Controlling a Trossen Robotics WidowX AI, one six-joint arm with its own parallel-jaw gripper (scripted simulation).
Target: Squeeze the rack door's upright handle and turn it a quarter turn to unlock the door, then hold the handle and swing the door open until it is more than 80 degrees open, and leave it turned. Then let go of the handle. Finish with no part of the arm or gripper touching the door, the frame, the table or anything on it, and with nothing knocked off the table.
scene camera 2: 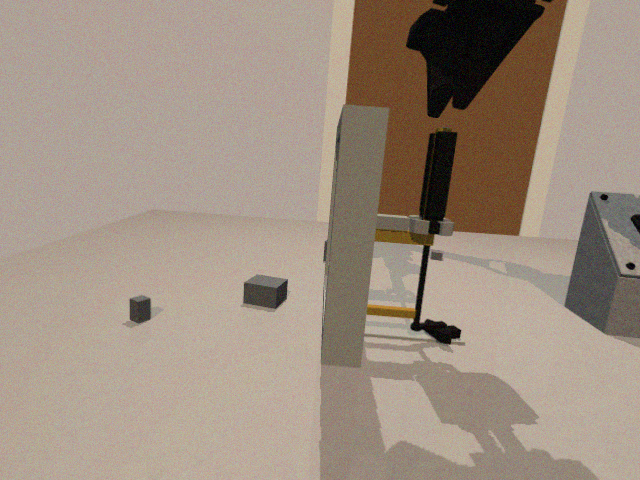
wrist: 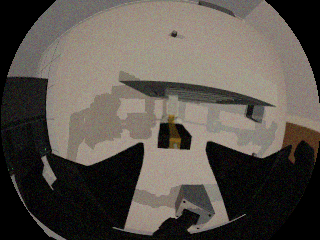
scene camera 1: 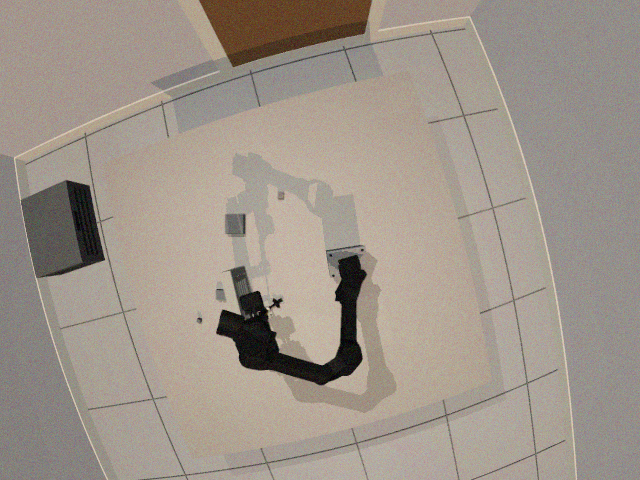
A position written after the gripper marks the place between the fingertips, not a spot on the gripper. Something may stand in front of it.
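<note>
The gripper (scene camera 2: 444, 113) is open and it's holding nothing, and you'd see that gripper in the wrist view (wrist: 176, 147) as well.
</note>
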